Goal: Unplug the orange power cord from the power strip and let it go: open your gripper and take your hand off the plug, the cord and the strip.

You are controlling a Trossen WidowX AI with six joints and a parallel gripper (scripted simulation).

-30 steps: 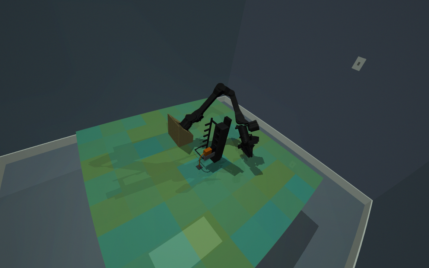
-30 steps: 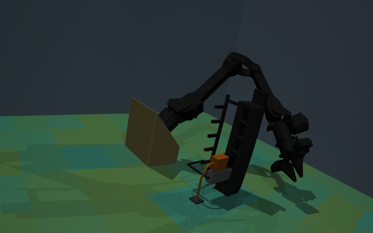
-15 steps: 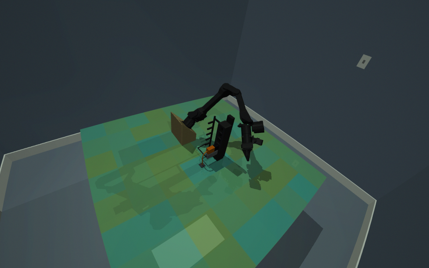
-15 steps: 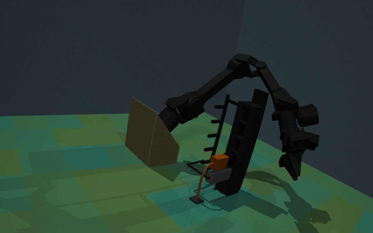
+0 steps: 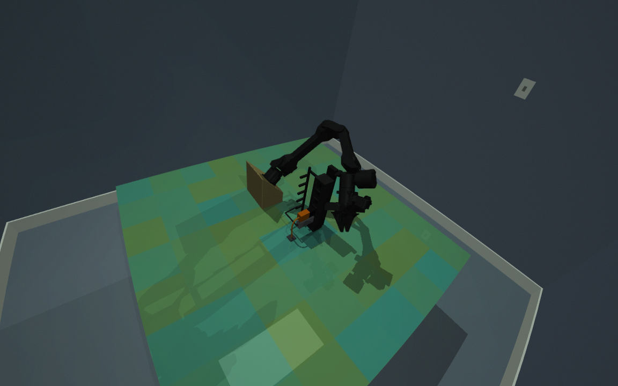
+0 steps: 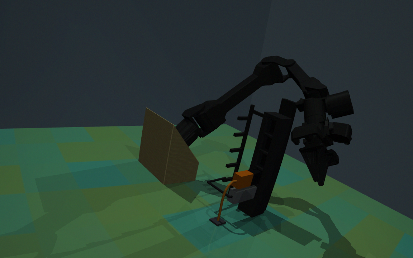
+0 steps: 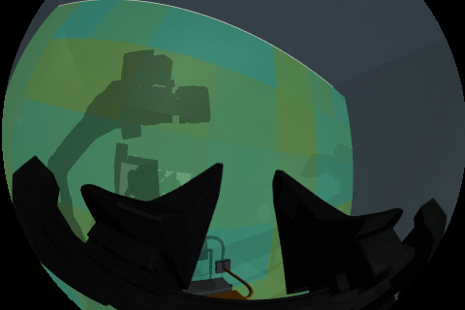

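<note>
My gripper tip is 190 mm past the orange plug, 60 mm above it and 10 mm to the right of it. Round my gripper tip: dark anchor block 200 mm behind, 180 mm below, 60 mm to the right.
</note>
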